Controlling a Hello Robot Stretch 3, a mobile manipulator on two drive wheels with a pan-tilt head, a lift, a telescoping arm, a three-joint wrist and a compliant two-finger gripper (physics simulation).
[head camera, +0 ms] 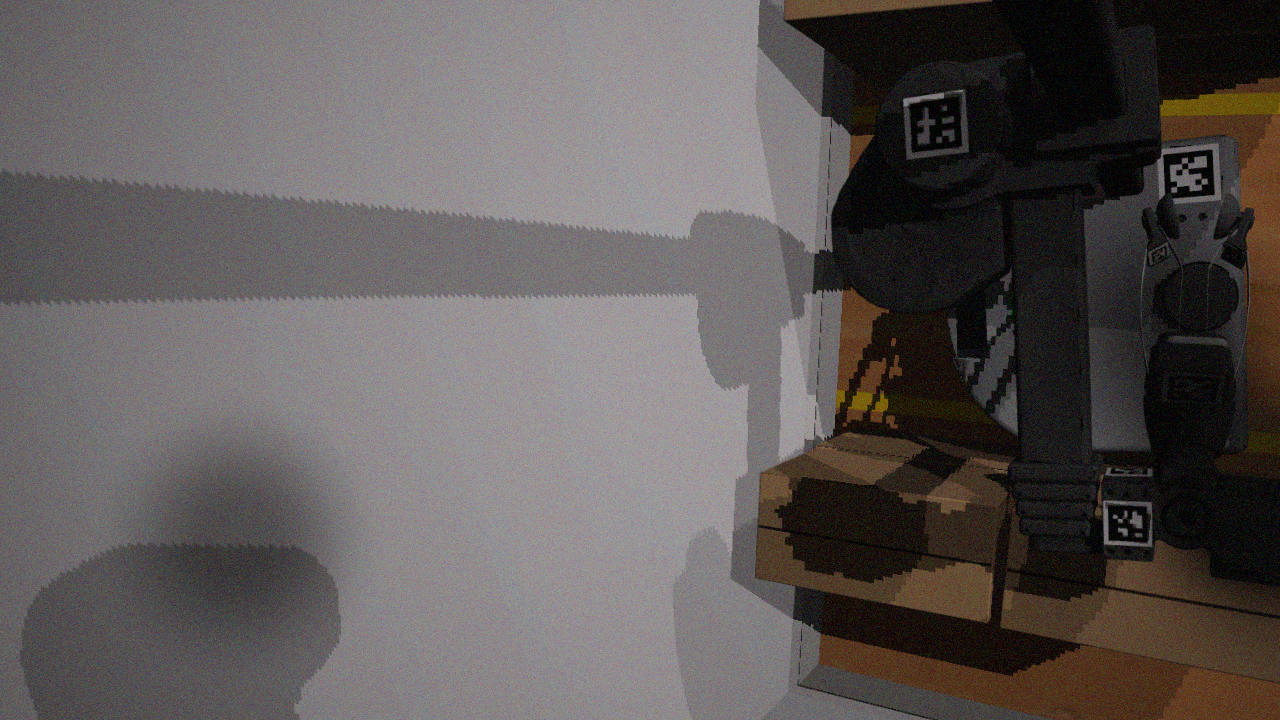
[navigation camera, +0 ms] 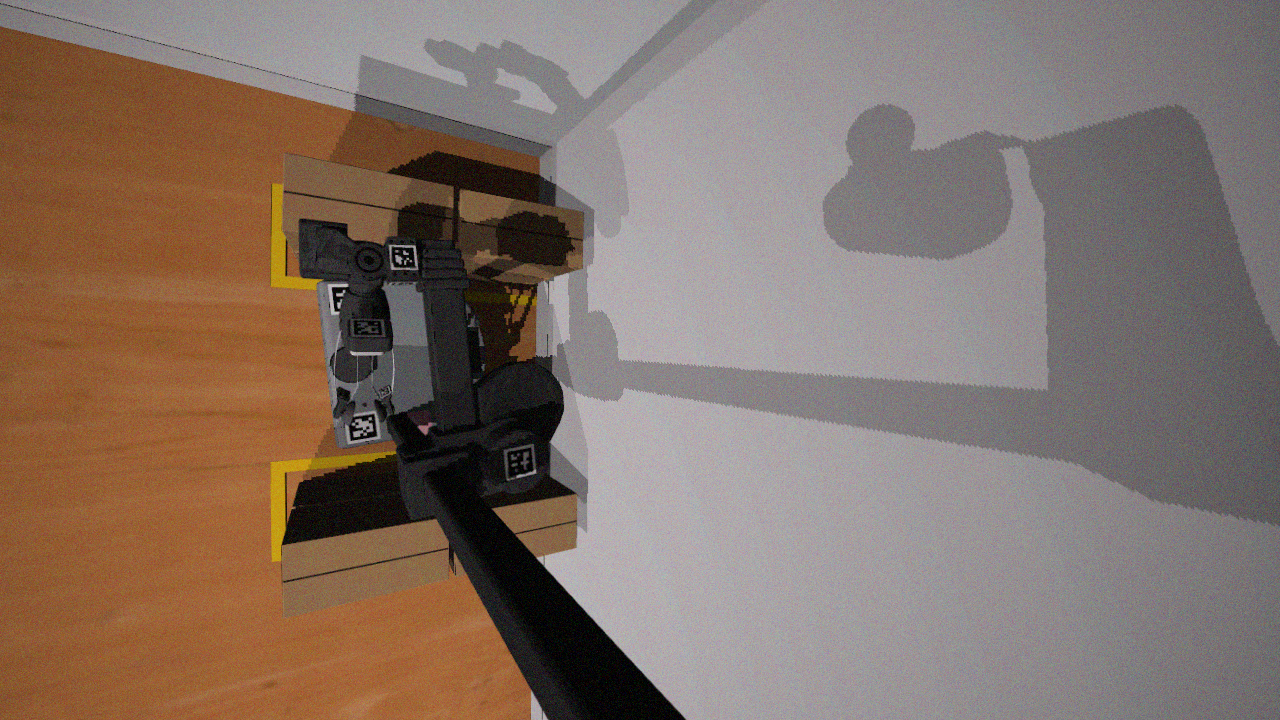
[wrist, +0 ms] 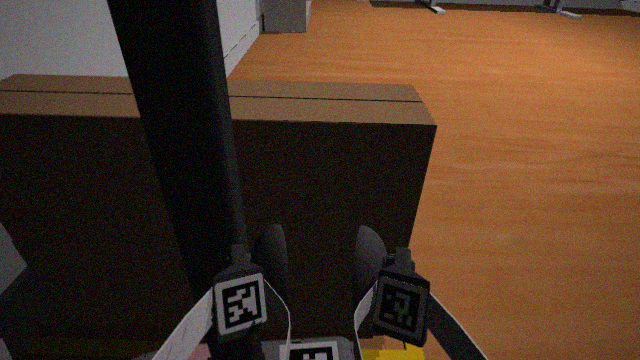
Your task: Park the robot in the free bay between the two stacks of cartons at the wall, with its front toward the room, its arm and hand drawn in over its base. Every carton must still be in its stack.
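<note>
The robot's grey base is between the carton stacks, its marker edge away from the wall. The retracted arm crosses above it. The wrist end overlaps one stack in view; contact cannot be told. The other stack stands on the mast side, partly hidden. Visible cartons sit in two neat layers. My gripper is open and empty, folded over the base.
Yellow floor lines edge the stacks. A narrow floor strip separates the base's rear from the wall. Wooden floor extends on the room side. A grey box stands farther along the wall.
</note>
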